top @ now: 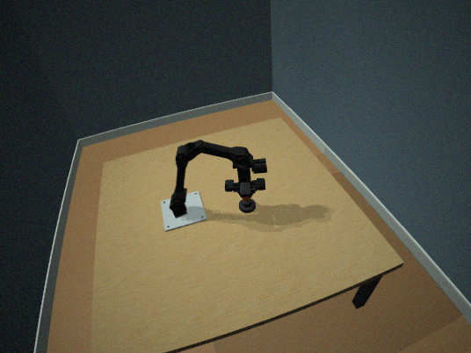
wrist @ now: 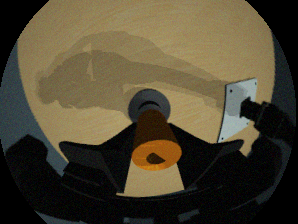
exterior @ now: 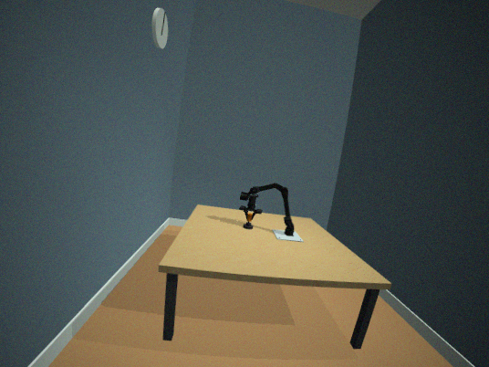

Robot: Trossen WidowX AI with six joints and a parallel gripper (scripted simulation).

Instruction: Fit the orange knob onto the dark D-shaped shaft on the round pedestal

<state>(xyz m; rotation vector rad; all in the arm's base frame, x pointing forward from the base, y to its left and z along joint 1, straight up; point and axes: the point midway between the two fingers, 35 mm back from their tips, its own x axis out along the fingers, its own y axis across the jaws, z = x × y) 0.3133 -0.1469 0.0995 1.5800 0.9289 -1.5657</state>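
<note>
My gripper tip is 20 mm below the orange knob. Also, from my gripper tip: dark round pedestal 40 mm below.
</note>
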